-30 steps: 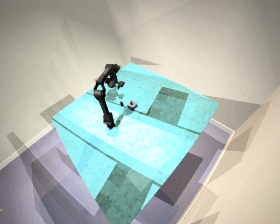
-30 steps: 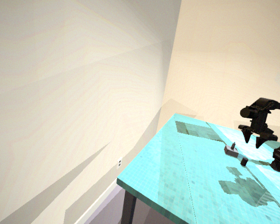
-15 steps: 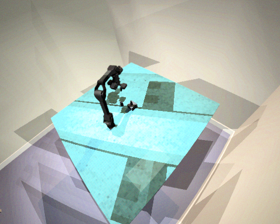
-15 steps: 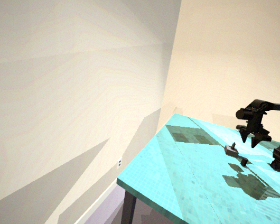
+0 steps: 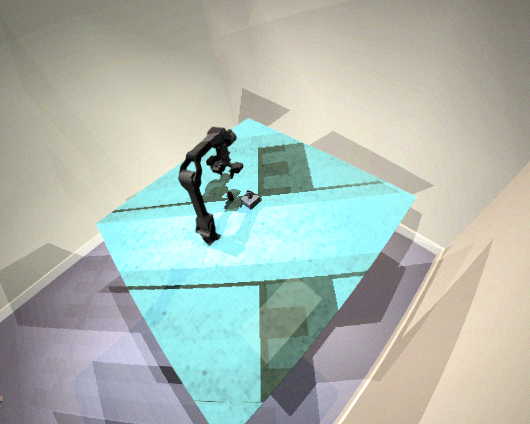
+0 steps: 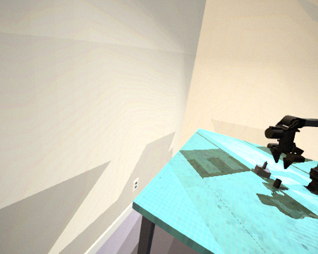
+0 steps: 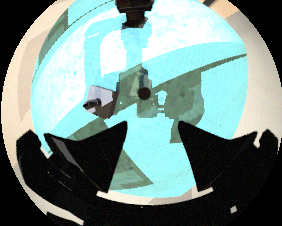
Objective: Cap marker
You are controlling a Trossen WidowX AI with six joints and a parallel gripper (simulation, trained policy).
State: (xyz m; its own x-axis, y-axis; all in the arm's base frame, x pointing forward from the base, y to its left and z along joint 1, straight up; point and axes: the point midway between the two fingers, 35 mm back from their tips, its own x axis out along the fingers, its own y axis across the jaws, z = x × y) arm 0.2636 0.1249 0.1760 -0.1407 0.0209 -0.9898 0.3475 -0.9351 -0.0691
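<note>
Right now my gripper tip is 120 mm above the dark cap, 30 mm past it and 20 mm to the left of it. Also, from my gripper tip: holder block: 120 mm to the right, 120 mm below, 30 mm ahead.
</note>
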